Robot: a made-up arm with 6 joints.
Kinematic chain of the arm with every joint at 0, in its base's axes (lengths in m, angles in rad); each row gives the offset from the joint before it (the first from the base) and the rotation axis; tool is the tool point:
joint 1: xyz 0 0 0.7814 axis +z
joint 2: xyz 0.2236 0 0 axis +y
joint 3: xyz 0 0 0.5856 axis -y
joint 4: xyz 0 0 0.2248 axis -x
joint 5: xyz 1.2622 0 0 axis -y
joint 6: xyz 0.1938 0 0 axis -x
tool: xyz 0 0 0
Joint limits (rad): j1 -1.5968..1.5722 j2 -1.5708..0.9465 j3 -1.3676..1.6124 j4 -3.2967..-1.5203 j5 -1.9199..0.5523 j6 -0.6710..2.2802
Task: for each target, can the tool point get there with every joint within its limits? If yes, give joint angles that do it. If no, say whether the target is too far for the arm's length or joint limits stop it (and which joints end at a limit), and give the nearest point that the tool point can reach.
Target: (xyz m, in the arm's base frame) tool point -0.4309 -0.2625 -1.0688
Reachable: no: joint limits stop it (at a limit: joint 1, joint 2, joint 4) | nearest point -0.0912 -0.4192 -0.3063 | short by 0.849 m
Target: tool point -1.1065 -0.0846 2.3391
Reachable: yes | joints 0.0597 -0.8286 1.2555 -2.0641 0.1081 1.4287
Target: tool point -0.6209 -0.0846 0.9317
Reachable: no: joint limits stop it (at a limit: joint 2, joint 4, joint 5) | nearest point -1.4122 -0.1924 1.3904 | short by 0.921 m
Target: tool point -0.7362 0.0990 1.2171
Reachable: no: joint limits stop it (at a limit: joint 2, joint 4, joint 5) | nearest point -1.1546 0.1553 1.7059 | short by 0.646 m
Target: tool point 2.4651 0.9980 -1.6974
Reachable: no: too far | nearest point 1.4284 0.5783 -0.0882 | short by 1.960 m
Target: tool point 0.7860 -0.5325 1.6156
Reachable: yes | joints -0.6437 -1.3295 -1.0353 -2.5256 -0.4210 1.7908
